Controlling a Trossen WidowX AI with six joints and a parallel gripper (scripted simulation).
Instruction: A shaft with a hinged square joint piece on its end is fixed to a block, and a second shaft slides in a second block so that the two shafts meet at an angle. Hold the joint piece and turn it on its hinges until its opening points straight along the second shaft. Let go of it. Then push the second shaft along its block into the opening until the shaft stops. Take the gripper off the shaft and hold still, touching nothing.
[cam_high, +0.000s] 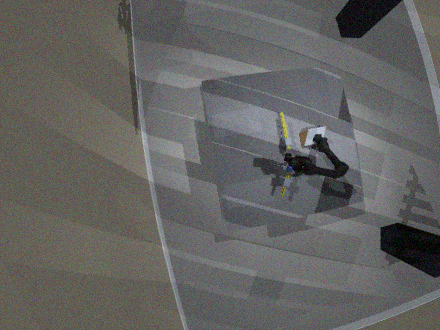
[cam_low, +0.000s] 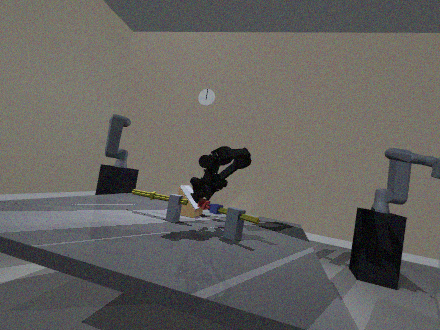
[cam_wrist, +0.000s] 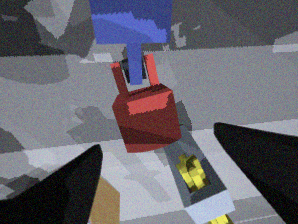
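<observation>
My gripper tip is now 2 cm to the right of the red joint piece and 1 cm above it.
</observation>
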